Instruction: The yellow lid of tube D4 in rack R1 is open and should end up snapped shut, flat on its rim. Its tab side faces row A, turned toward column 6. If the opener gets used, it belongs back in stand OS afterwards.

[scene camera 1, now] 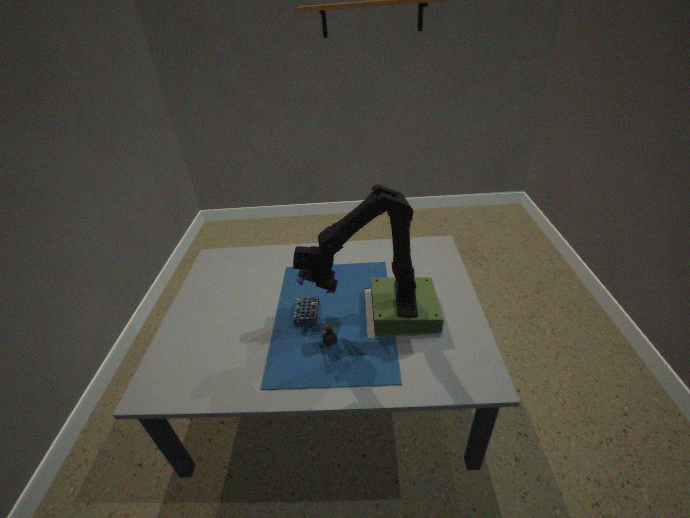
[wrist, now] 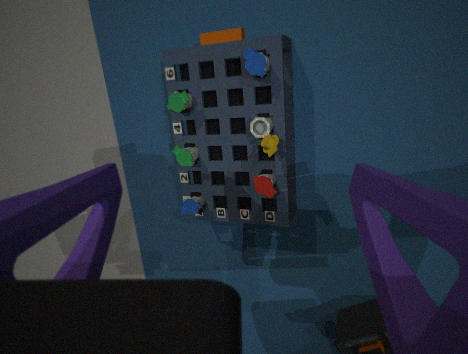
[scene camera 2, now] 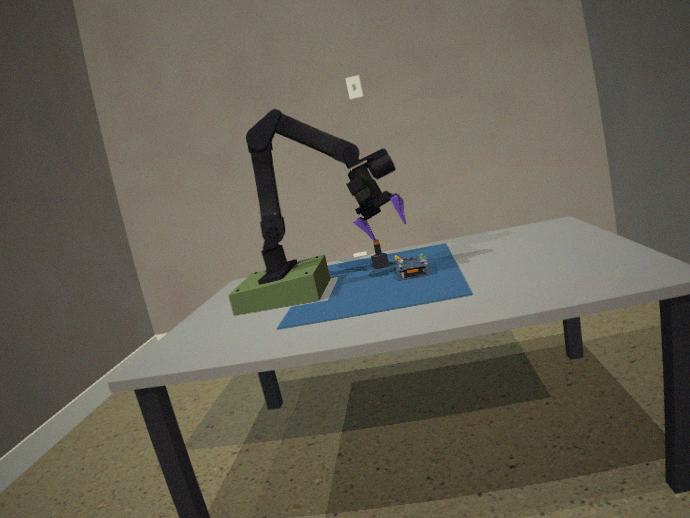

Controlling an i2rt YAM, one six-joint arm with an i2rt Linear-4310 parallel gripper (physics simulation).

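Frame: origin at the arm's base, x back, y left, z down, level; centimetres.
Where they show: gripper, between the fingertips: [scene camera 1: 314, 288] [wrist: 235, 176] [scene camera 2: 390, 232]; arm's base, origin of its link: [scene camera 1: 405, 298] [scene camera 2: 279, 272].
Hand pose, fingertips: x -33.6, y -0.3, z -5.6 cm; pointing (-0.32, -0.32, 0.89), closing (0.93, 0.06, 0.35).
Note:
Things, the pixels of their top centre, and the offset from my fingertips.
- Rack R1, centre of its top: [wrist: 210, 141] [scene camera 2: 409, 253] [scene camera 1: 305, 301] dx -4.2, dy -0.1, dz +6.6 cm
- opener, centre of its top: [scene camera 2: 375, 240] [scene camera 1: 328, 325] dx +6.1, dy +15.3, dz +3.7 cm
- D6, centre of its top: [wrist: 254, 62] dx -1.5, dy -4.6, dz +8.0 cm
- D2, centre of its top: [wrist: 263, 186] dx -1.2, dy +3.2, dz +8.0 cm
- A5, centre of its top: [wrist: 177, 101] dx -7.1, dy -2.5, dz +8.0 cm
- A3, centre of its top: [wrist: 183, 156] dx -7.1, dy +1.3, dz +8.0 cm
- A1, centre of its top: [wrist: 189, 207] dx -7.0, dy +5.2, dz +8.0 cm
Rack R1 [scene camera 1: 305, 321] [scene camera 2: 424, 272] [wrist: 225, 112] stands on the blue mat. In the wrist view, tube D4 [wrist: 260, 127] stands upright with its pale round mouth uncovered. Its yellow lid [wrist: 270, 144] is open, hanging off the column 3 side over hole D3. The opener [scene camera 1: 328, 328] [scene camera 2: 376, 248] stands upright in stand OS [scene camera 1: 329, 339] [scene camera 2: 380, 260] [wrist: 357, 320], beside the rack. My gripper [scene camera 1: 317, 286] [scene camera 2: 390, 231] [wrist: 235, 176] is open and empty, above the rack and apart from it, with its purple fingers wide apart.
Other tubes in R1 have closed lids: blue at D6 [wrist: 256, 63], red at D2 [wrist: 264, 185], green at A5 [wrist: 179, 102] and A3 [wrist: 185, 156], and blue at A1 [wrist: 191, 207]. The green base block [scene camera 1: 409, 326] [scene camera 2: 278, 298] carries the arm.

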